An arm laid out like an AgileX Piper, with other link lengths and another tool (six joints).
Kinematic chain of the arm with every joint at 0, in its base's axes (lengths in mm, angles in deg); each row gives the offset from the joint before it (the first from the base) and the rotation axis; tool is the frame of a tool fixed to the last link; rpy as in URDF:
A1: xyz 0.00 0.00 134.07 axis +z
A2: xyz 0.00 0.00 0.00 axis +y
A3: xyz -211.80 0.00 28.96 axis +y
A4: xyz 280.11 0.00 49.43 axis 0.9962 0 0.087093
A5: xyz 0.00 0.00 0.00 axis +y
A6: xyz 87.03 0.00 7.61 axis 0.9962 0 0.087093
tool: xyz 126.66 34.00 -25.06 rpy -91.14 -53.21 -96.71
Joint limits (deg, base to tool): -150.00..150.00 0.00..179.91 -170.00..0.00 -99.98..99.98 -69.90..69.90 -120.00..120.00
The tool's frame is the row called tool.
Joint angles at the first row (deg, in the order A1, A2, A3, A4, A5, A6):
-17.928, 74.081, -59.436, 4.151, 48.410, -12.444
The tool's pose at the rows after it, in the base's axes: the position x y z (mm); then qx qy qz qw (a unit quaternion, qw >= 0):
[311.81 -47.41 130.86 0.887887 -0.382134 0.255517 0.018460]
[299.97 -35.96 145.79 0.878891 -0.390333 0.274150 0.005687]
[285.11 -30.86 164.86 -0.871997 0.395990 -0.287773 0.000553]
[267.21 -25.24 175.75 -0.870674 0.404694 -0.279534 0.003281]
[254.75 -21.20 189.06 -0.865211 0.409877 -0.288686 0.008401]
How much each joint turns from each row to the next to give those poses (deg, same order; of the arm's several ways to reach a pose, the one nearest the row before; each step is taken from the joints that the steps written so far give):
2.306, -6.693, 4.723, -0.854, 0.136, 3.065
1.193, -6.653, 3.045, -0.075, 1.041, 2.537
0.064, -6.036, 0.995, -0.052, 3.231, 1.156
0.001, -4.233, 0.234, -0.096, 4.811, 1.389
-0.002, -4.305, 0.243, 0.002, 2.803, 0.962

